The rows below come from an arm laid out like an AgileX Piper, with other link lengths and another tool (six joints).
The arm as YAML. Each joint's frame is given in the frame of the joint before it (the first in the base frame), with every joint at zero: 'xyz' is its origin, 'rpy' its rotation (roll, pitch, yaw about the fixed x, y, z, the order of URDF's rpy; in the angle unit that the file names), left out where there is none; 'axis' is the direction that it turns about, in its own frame. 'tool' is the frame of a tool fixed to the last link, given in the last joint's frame.
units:
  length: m
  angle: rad
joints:
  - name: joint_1
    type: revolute
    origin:
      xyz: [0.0, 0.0, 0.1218]
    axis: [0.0, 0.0, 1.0]
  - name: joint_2
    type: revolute
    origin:
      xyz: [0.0, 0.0, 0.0]
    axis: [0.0, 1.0, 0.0]
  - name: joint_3
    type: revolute
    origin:
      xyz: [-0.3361, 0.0, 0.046]
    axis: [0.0, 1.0, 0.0]
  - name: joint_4
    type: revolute
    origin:
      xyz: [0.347, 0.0, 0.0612]
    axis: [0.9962, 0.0, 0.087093]
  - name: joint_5
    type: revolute
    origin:
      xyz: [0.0, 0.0, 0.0]
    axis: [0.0, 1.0, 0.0]
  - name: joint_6
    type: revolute
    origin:
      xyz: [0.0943, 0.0, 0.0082]
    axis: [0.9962, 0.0, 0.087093]
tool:
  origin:
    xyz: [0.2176, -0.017, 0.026]
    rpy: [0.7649, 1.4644, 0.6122]
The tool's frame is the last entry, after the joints.
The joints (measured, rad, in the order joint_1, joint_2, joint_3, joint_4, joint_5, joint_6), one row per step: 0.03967 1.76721 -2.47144 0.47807 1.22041 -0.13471; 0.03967 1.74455 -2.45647 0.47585 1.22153 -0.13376; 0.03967 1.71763 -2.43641 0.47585 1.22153 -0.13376; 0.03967 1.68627 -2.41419 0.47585 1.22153 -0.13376; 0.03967 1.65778 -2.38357 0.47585 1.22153 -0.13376; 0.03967 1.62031 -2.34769 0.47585 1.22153 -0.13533; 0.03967 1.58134 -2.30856 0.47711 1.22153 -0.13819; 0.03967 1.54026 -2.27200 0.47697 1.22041 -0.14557; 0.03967 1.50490 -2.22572 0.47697 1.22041 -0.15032; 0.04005 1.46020 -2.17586 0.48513 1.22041 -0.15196; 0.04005 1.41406 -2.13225 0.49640 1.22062 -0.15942; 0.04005 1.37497 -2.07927 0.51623 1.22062 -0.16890; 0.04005 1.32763 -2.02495 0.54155 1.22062 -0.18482; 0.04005 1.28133 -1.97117 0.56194 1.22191 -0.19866; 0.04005 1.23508 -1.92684 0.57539 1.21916 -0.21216; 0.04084 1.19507 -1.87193 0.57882 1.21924 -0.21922; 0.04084 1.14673 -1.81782 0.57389 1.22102 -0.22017; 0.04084 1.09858 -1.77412 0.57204 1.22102 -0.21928
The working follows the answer.
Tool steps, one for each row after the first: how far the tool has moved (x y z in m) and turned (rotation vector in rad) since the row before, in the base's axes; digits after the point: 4 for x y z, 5 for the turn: -0.0085 -0.0009 0.0057 -0.00088 -0.00633 -0.00155; -0.0099 -0.0004 0.0061 0.00027 -0.00685 0.00000; -0.0119 -0.0005 0.0073 0.00036 -0.00913 0.00000; -0.0090 -0.0004 0.0012 -0.00008 0.00213 0.00000; -0.0127 -0.0005 0.0034 -0.00123 -0.00232 0.00051; -0.0131 -0.0002 0.0023 -0.00150 -0.00113 0.00184; -0.0144 -0.0006 0.0044 -0.00559 -0.00893 0.00192; -0.0100 -0.0004 -0.0042 -0.00435 0.00871 0.00154; -0.0151 0.0018 -0.0011 0.00410 0.00461 0.00680; -0.0172 0.0023 0.0023 0.00175 -0.00558 0.01063; -0.0128 0.0047 -0.0054 0.00560 0.00980 0.01731; -0.0174 0.0060 -0.0021 0.00487 -0.00037 0.02318; -0.0166 0.0047 -0.0038 0.00277 0.00187 0.01936; -0.0168 0.0026 0.0006 0.00026 -0.01106 0.01274; -0.0112 0.0008 -0.0098 -0.00364 0.01121 0.00550; -0.0146 -0.0017 -0.0081 -0.00526 0.00657 -0.00238; -0.0160 -0.0011 -0.0030 -0.00047 -0.00402 -0.00157
Tool pose at each row, in the base's axes (x y z in m, rotation vector in rad; rounded; the steps above come from the unrounded poses): 0.6013 0.1439 0.6094 -0.13499 1.97260 0.37711; 0.5928 0.1431 0.6151 -0.13505 1.96655 0.37439; 0.5829 0.1427 0.6212 -0.13600 1.95974 0.37375; 0.5710 0.1422 0.6285 -0.13725 1.95066 0.37288; 0.5620 0.1418 0.6297 -0.13696 1.95277 0.37308; 0.5493 0.1414 0.6331 -0.13863 1.95075 0.37191; 0.5362 0.1412 0.6354 -0.14159 1.94994 0.37151; 0.5218 0.1406 0.6398 -0.14852 1.94229 0.36615; 0.5118 0.1402 0.6355 -0.15149 1.95177 0.36415; 0.4967 0.1420 0.6344 -0.15479 1.95537 0.37325; 0.4795 0.1443 0.6367 -0.16499 1.94934 0.38111; 0.4667 0.1491 0.6313 -0.17677 1.95743 0.39941; 0.4493 0.1550 0.6292 -0.19654 1.95540 0.41925; 0.4326 0.1597 0.6254 -0.21351 1.95601 0.43493; 0.4158 0.1624 0.6259 -0.22788 1.94469 0.44146; 0.4046 0.1632 0.6161 -0.23360 1.95639 0.44370; 0.3900 0.1614 0.6080 -0.23343 1.96429 0.43832; 0.3739 0.1603 0.6050 -0.23288 1.96054 0.43606

